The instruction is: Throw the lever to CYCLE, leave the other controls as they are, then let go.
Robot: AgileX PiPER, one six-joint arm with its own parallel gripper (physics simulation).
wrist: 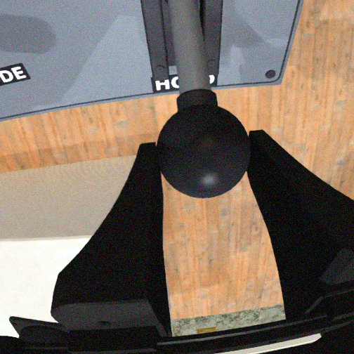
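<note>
The lever shows as a grey shaft [191, 55] ending in a black ball knob [203, 151]. The shaft runs between two dark rails at the top of the wrist view, and the knob hangs over the panel's near edge. The shaft partly covers a label that starts "HO". My gripper [202, 153] is shut on the knob, one fingertip against each side. The word CYCLE does not show in this view.
The grey-blue panel [110, 65] fills the top left, with a label ending "DE" at its left and a screw near its right corner. A beige box wall [55, 200] with a white inside lies at the left. The wooden surface [310, 110] lies below and to the right.
</note>
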